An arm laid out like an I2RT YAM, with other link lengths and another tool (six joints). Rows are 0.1 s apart.
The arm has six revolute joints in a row. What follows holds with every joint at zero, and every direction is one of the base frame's. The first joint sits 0.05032 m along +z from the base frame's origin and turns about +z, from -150 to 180 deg. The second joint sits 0.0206 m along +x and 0.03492 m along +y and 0.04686 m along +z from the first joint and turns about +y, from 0 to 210 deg. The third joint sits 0.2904 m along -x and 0.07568 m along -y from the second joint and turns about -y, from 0 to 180 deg. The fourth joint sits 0.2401 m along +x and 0.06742 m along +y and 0.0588 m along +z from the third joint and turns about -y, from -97 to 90 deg. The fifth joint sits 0.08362 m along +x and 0.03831 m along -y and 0.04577 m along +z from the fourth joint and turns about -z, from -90 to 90 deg. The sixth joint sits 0.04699 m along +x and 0.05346 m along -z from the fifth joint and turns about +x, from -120 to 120 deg. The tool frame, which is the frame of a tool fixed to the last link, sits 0.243 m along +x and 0.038 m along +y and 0.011 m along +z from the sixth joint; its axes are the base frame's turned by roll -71.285, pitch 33.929 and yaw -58.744 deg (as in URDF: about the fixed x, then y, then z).
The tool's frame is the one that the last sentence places.
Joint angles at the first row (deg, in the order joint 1, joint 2, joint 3, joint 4, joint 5, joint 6):
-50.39, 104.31, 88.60, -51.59, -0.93, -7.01
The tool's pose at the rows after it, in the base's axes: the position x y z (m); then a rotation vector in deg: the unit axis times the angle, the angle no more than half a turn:
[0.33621 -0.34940 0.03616 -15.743 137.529 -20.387]
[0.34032 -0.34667 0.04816 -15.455 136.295 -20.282]
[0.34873 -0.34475 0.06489 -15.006 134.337 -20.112]
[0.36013 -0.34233 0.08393 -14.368 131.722 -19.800]
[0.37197 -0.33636 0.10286 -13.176 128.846 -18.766]
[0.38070 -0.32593 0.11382 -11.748 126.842 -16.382]
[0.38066 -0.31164 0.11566 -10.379 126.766 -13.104]
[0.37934 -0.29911 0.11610 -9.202 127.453 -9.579]
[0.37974 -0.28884 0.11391 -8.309 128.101 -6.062]
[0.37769 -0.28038 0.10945 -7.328 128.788 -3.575]
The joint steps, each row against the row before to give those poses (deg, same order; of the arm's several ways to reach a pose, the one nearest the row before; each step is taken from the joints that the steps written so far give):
0.00, -0.65, 1.00, -0.88, -0.83, 0.25
0.00, -0.72, 1.23, -1.22, -0.98, 0.37
0.00, -0.42, 2.27, -1.53, -1.55, 0.61
0.00, -0.35, 2.42, -1.25, -2.10, 0.90
0.00, -0.44, 2.13, -1.22, -2.67, 1.39
0.00, -0.02, 1.53, -1.53, -2.80, 1.36
0.00, 0.22, 1.20, -2.82, -1.92, 0.76
0.00, 1.25, 2.67, -3.98, -1.49, 0.33
0.00, 1.81, 2.64, -3.41, -1.46, 0.02
0.00, 0.81, 0.63, -1.84, -0.83, 0.20

